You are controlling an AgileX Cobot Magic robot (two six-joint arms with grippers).
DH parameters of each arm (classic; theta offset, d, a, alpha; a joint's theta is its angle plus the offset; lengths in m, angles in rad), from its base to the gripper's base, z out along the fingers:
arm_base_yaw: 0 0.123 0 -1.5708
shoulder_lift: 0.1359 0 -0.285 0
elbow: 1.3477 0 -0.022 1.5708
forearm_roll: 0 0.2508 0 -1.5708
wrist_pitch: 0 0 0.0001 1.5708
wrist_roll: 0 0.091 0 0
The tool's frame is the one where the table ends.
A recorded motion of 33 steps. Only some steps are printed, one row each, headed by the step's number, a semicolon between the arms.
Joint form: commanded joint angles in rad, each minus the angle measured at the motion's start. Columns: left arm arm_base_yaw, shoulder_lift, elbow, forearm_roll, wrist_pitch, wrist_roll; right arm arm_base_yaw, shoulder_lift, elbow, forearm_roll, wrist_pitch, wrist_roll.
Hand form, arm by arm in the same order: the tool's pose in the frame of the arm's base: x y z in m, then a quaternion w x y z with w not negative. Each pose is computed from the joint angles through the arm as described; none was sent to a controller.
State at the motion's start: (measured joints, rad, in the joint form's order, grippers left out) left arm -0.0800 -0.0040 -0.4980 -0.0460 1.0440 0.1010; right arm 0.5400 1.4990 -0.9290 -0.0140 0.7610 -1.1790
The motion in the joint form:
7: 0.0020 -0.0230 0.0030 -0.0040 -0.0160 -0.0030; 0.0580 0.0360 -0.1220 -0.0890 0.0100 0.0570
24: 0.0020 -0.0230 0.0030 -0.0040 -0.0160 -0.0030; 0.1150 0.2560 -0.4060 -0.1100 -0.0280 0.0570
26: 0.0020 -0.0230 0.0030 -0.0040 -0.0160 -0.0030; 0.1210 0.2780 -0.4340 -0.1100 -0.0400 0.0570
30: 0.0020 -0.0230 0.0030 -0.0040 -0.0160 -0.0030; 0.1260 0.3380 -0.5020 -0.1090 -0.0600 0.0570
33: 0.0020 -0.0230 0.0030 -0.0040 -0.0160 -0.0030; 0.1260 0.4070 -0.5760 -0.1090 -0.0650 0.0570
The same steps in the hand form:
7: -0.0075 -0.0033 0.2785 0.54472 0.07451 0.83507 -0.01954; 0.2549 0.1658 0.2465 0.18203 -0.76044 0.61642 -0.09286
24: -0.0075 -0.0033 0.2785 0.54472 0.07451 0.83507 -0.01954; 0.3044 0.2243 0.2531 0.23062 -0.77166 0.58284 -0.10794
26: -0.0075 -0.0033 0.2785 0.54472 0.07451 0.83507 -0.01954; 0.3090 0.2309 0.2534 0.23943 -0.77172 0.57897 -0.10913
30: -0.0075 -0.0033 0.2785 0.54472 0.07451 0.83507 -0.01954; 0.3223 0.2441 0.2504 0.25297 -0.77032 0.57471 -0.11098
33: -0.0075 -0.0033 0.2785 0.54472 0.07451 0.83507 -0.01954; 0.3372 0.2558 0.2438 0.25765 -0.76925 0.57386 -0.11206

